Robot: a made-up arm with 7 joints. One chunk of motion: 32 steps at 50 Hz.
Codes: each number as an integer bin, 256 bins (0 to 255) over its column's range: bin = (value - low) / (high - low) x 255, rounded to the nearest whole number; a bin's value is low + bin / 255 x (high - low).
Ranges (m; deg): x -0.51..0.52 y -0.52..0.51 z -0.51..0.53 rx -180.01..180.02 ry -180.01..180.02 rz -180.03..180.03
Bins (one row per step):
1: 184 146 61 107 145 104
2: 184 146 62 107 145 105
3: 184 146 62 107 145 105
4: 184 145 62 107 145 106
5: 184 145 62 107 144 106
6: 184 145 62 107 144 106
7: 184 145 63 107 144 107
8: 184 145 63 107 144 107
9: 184 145 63 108 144 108
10: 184 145 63 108 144 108
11: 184 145 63 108 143 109
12: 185 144 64 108 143 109
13: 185 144 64 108 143 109
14: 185 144 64 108 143 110
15: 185 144 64 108 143 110
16: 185 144 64 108 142 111
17: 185 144 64 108 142 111
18: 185 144 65 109 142 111
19: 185 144 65 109 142 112
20: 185 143 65 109 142 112
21: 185 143 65 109 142 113
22: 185 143 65 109 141 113
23: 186 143 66 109 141 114
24: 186 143 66 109 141 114
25: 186 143 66 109 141 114
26: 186 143 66 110 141 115
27: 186 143 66 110 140 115
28: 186 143 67 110 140 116
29: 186 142 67 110 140 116
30: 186 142 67 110 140 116
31: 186 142 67 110 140 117
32: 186 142 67 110 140 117
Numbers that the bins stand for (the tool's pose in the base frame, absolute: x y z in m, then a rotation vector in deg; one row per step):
1: 0.2332 0.0697 -0.2612 -28.94 24.71 -33.18
2: 0.2332 0.0697 -0.2571 -28.94 24.71 -31.77
3: 0.2332 0.0697 -0.2571 -28.94 24.71 -31.77
4: 0.2332 0.0657 -0.2571 -28.94 24.71 -30.36
5: 0.2332 0.0657 -0.2571 -28.94 23.30 -30.36
6: 0.2332 0.0657 -0.2571 -28.94 23.30 -30.36
7: 0.2332 0.0657 -0.2531 -28.94 23.30 -28.95
8: 0.2332 0.0657 -0.2531 -28.94 23.30 -28.95
9: 0.2332 0.0657 -0.2531 -27.53 23.30 -27.53
10: 0.2332 0.0657 -0.2531 -27.53 23.30 -27.53
11: 0.2332 0.0657 -0.2531 -27.53 21.89 -26.12
12: 0.2373 0.0616 -0.2490 -27.53 21.89 -26.12
13: 0.2373 0.0616 -0.2490 -27.53 21.89 -26.12
14: 0.2373 0.0616 -0.2490 -27.53 21.89 -24.71
15: 0.2373 0.0616 -0.2490 -27.53 21.89 -24.71
16: 0.2373 0.0616 -0.2490 -27.53 20.48 -23.30
17: 0.2373 0.0616 -0.2490 -27.53 20.48 -23.30
18: 0.2373 0.0616 -0.2449 -26.11 20.48 -23.30
19: 0.2373 0.0616 -0.2449 -26.11 20.48 -21.89
20: 0.2373 0.0576 -0.2449 -26.11 20.48 -21.89
21: 0.2373 0.0576 -0.2449 -26.11 20.48 -20.47
22: 0.2373 0.0576 -0.2449 -26.11 19.07 -20.47
23: 0.2413 0.0576 -0.2408 -26.11 19.07 -19.06
24: 0.2413 0.0576 -0.2408 -26.11 19.07 -19.06
25: 0.2413 0.0576 -0.2408 -26.11 19.07 -19.06
26: 0.2413 0.0576 -0.2408 -24.70 19.07 -17.65
27: 0.2413 0.0576 -0.2408 -24.70 17.65 -17.65
28: 0.2413 0.0576 -0.2367 -24.70 17.65 -16.24
29: 0.2413 0.0536 -0.2367 -24.70 17.65 -16.24
30: 0.2413 0.0536 -0.2367 -24.70 17.65 -16.24
31: 0.2413 0.0536 -0.2367 -24.70 17.65 -14.83
32: 0.2413 0.0536 -0.2367 -24.70 17.65 -14.83

